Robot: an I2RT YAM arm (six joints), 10 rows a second.
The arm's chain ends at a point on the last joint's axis. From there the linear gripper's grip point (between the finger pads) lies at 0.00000 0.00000 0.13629 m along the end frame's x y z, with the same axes.
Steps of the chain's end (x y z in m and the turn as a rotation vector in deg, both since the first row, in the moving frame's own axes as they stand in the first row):
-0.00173, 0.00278, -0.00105, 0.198, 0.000, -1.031
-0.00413, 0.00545, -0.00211, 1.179, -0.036, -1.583
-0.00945, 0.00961, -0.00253, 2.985, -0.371, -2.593
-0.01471, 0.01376, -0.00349, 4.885, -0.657, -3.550
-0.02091, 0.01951, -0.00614, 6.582, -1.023, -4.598
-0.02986, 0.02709, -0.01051, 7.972, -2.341, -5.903
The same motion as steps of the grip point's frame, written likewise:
-0.00173, 0.00231, -0.00105, 0.198, 0.000, -1.031
-0.00425, 0.00265, -0.00214, 1.179, -0.036, -1.583
-0.01049, 0.00254, -0.00272, 2.985, -0.371, -2.593
-0.01663, 0.00221, -0.00399, 4.885, -0.657, -3.550
-0.02396, 0.00400, -0.00706, 6.582, -1.023, -4.598
-0.03637, 0.00851, -0.01194, 7.972, -2.341, -5.903

